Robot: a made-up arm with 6 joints.
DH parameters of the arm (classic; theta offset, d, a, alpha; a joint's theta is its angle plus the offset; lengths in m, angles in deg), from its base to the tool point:
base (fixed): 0 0 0 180
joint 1: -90 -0.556 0.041 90
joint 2: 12.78 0 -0.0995 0
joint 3: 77.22 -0.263 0.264 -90
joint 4: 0 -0.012 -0.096 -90
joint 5: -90 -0.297 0.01 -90
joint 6: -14.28 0 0.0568 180
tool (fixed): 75.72 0.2 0 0
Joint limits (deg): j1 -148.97..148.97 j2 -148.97..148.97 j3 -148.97..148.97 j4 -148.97..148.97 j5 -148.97..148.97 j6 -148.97..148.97
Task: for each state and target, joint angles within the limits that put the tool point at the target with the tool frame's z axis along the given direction. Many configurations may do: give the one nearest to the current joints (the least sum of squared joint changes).
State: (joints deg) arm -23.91 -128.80 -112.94 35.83 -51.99 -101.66
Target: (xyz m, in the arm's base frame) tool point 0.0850 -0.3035 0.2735 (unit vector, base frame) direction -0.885 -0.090 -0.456
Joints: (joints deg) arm -23.87 -143.36 -137.27 77.53 -29.95 -103.70
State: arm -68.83 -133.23 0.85 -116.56 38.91 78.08
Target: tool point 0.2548 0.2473 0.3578 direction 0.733 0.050 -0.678
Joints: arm -68.00 -102.70 54.44 -82.58 71.11 43.98
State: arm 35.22 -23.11 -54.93 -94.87 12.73 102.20
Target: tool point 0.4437 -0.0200 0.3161 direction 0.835 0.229 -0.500
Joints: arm -6.90 -60.81 -65.77 -77.12 28.51 89.62
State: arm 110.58 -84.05 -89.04 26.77 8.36 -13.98
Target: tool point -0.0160 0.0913 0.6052 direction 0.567 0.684 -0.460
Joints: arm 68.35 -106.91 -117.80 25.99 13.30 -29.64
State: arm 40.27 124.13 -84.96 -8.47 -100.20 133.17
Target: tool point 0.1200 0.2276 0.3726 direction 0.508 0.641 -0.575
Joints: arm 42.58 133.26 -114.84 -11.70 -107.09 148.97
